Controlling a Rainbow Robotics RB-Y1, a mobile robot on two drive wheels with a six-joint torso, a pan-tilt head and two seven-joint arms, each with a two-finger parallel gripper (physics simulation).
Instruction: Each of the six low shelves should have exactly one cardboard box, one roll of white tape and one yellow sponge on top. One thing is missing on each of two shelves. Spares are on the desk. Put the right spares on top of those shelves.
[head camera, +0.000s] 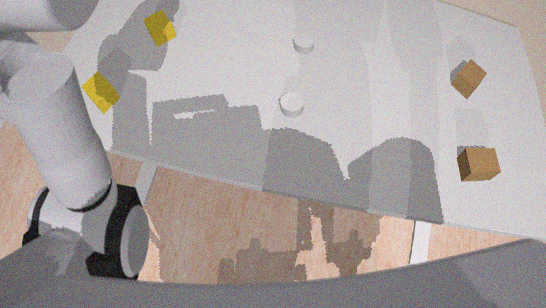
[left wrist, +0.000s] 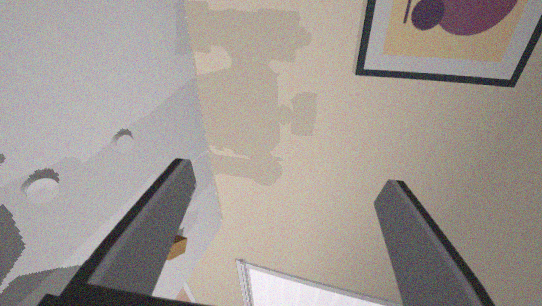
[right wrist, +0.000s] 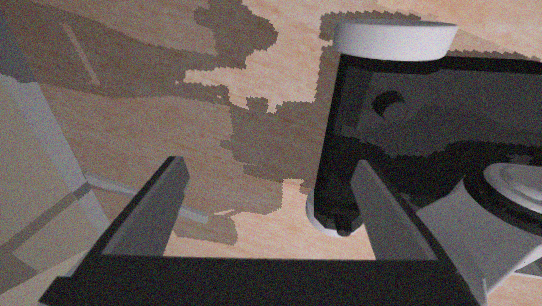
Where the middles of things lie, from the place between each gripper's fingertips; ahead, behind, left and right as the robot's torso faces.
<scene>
I see the framed picture (left wrist: 491, 50) 67 cm ahead of my left hand, 31 cm above it and 7 cm to the left of it.
</scene>
